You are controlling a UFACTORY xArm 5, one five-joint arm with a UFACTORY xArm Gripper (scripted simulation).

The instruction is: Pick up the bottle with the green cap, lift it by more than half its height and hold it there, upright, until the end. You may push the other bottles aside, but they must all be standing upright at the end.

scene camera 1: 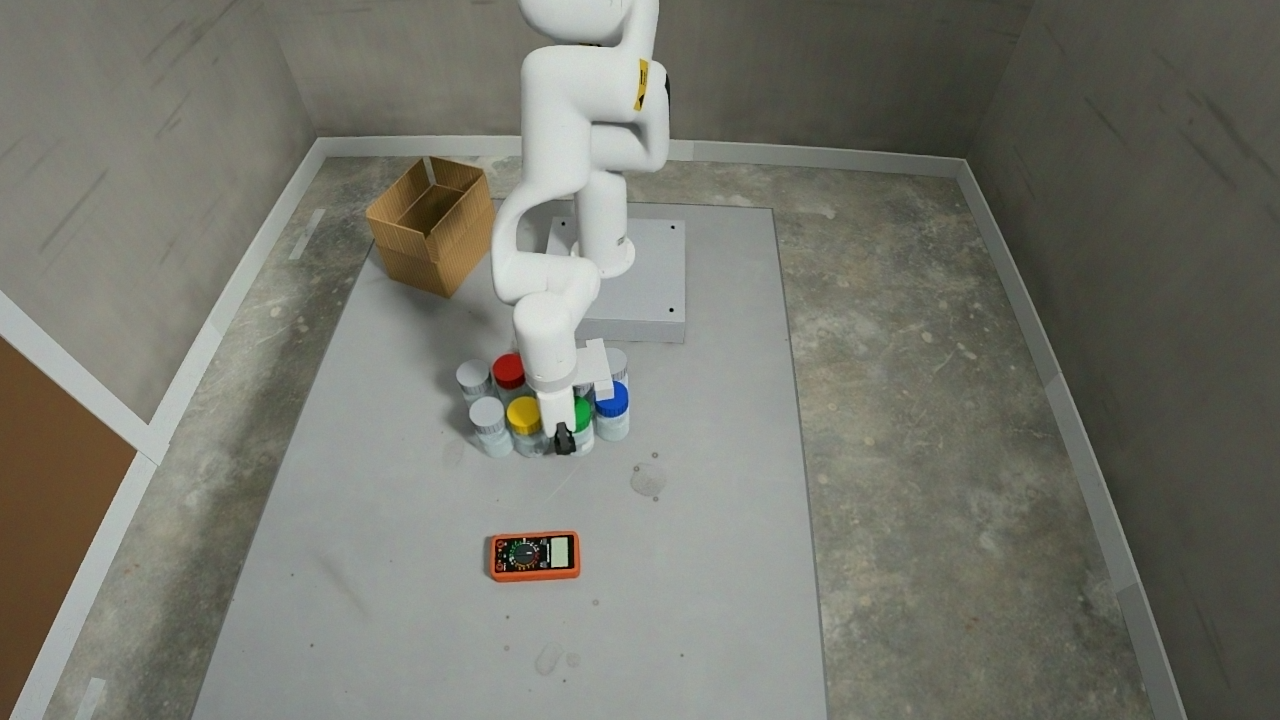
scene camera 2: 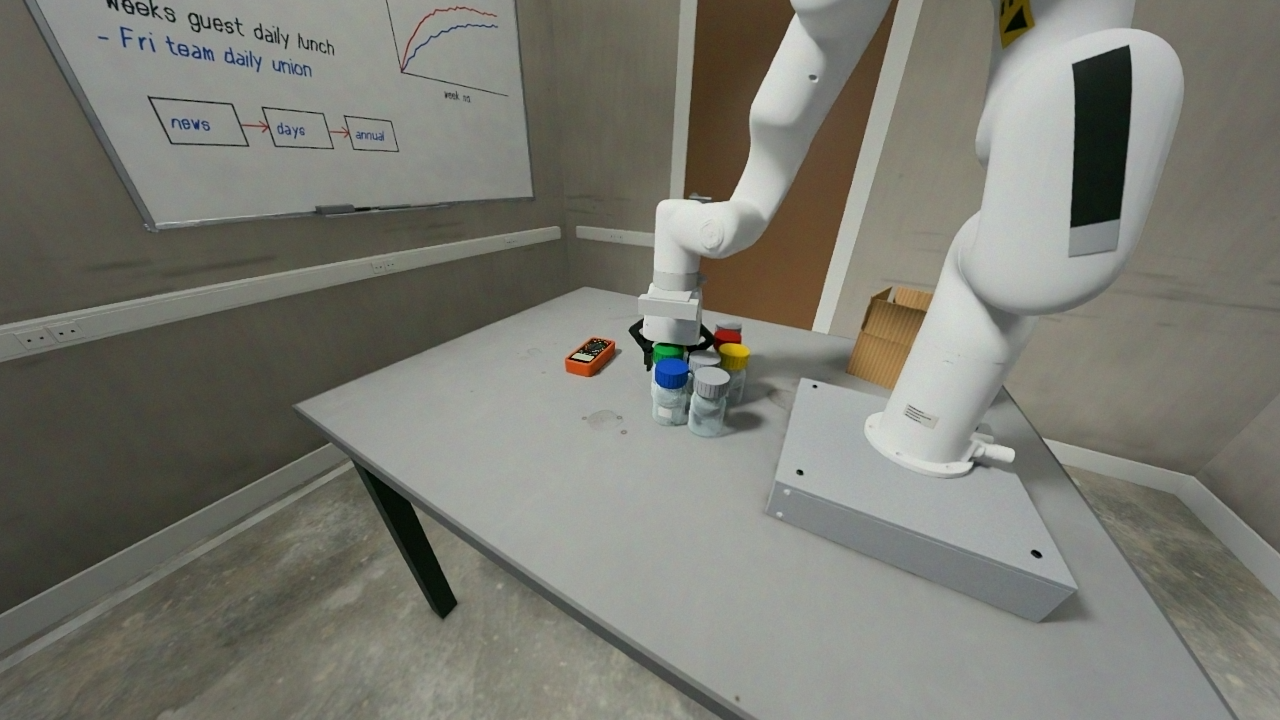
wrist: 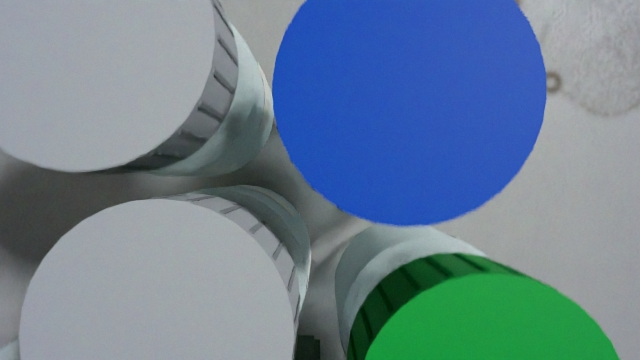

Labels:
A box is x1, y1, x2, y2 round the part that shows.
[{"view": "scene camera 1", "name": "gripper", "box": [526, 374, 577, 455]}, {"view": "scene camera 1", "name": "green-capped bottle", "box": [565, 395, 593, 456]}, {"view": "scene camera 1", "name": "cardboard box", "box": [365, 160, 495, 298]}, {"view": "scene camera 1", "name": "blue-capped bottle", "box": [594, 380, 628, 441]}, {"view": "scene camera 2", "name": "gripper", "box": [628, 283, 715, 373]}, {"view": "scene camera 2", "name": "cardboard box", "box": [846, 286, 933, 390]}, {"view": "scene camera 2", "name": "blue-capped bottle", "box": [652, 358, 688, 425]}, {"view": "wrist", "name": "green-capped bottle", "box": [334, 226, 619, 359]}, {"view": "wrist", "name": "blue-capped bottle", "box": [272, 0, 546, 229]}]

